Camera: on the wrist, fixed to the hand. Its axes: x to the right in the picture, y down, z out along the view.
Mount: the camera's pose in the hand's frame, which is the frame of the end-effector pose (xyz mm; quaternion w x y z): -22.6 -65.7 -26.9 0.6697 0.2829 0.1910 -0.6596
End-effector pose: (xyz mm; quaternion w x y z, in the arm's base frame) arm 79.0 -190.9 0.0 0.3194 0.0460 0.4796 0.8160
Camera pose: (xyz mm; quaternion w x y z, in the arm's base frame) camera 118.0 -201.9 -62.5 0.6475 -0.3510 0.6434 0.2089
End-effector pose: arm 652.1 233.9 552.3 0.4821 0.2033 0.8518 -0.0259
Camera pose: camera 616.1 172.9 575.5 0.0856 -0.2844 0.7893 -0.5375
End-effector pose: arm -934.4 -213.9 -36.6 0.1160 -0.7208 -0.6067 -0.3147
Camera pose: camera -1006.6 -231.2 -43.3 0.1899 0.0104 -0.9485 -0.2533
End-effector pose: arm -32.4 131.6 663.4 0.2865 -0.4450 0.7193 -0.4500
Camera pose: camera -19.2 149.4 734.5 0.1164 0.6054 -0.1156 0.7788
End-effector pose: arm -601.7 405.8 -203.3 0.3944 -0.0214 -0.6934 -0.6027
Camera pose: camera -605.3 375.0 -271.1 0.0051 0.6697 -0.5736 -0.4717
